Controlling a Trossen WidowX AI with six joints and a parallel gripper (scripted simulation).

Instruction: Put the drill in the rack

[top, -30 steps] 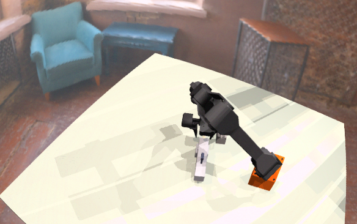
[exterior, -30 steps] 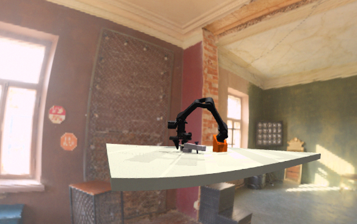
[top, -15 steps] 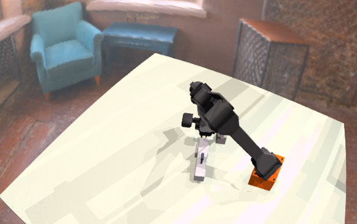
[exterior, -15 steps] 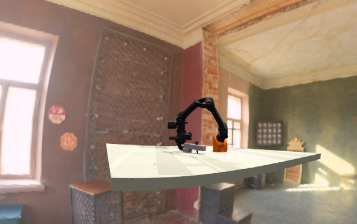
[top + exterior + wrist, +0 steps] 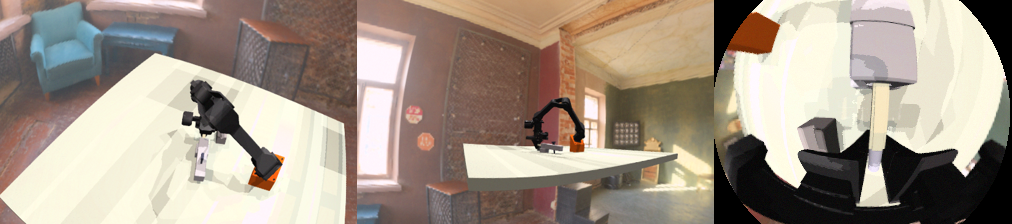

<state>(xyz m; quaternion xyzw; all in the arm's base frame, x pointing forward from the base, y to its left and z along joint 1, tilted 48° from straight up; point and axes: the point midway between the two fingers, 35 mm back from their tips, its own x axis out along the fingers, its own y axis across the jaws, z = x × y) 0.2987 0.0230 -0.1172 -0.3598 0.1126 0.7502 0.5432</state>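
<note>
The drill lies 40 mm to the left of my gripper tip, 30 mm above it and 20 mm behind it. Round my gripper tip: blue key: 150 mm to the left, 70 mm behind, 30 mm above; then grey rack: 60 mm behind, 50 mm to the right; then grey block: 130 mm to the left, 60 mm behind, 20 mm above.
</note>
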